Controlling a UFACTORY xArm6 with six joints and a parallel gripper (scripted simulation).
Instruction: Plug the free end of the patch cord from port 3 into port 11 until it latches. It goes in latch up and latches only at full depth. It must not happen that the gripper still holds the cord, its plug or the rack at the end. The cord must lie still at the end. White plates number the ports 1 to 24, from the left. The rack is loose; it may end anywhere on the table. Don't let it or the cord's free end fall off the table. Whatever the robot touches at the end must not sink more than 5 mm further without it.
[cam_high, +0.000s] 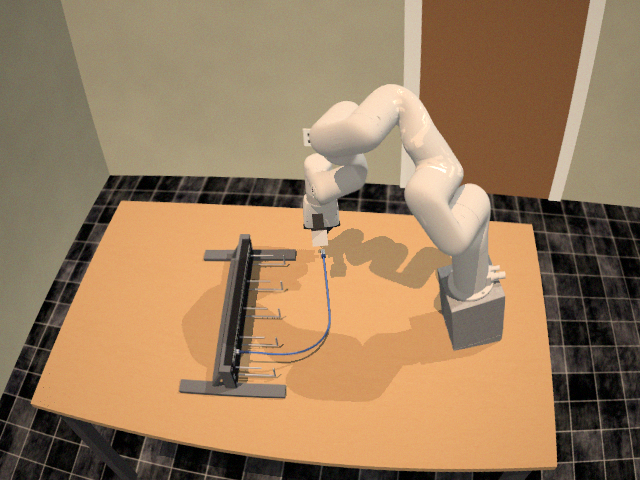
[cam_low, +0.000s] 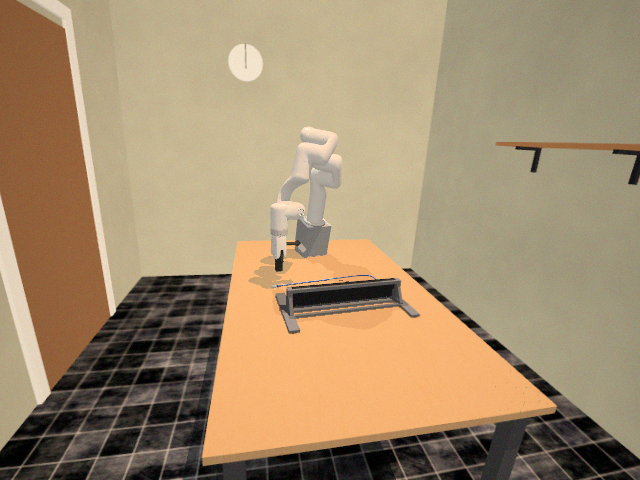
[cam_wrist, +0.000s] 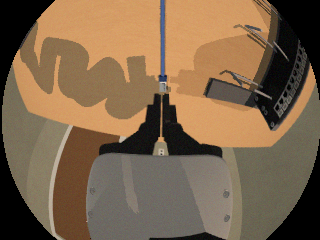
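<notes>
My hand is 2 cm to the left of the plug and 9 cm above it.
</notes>
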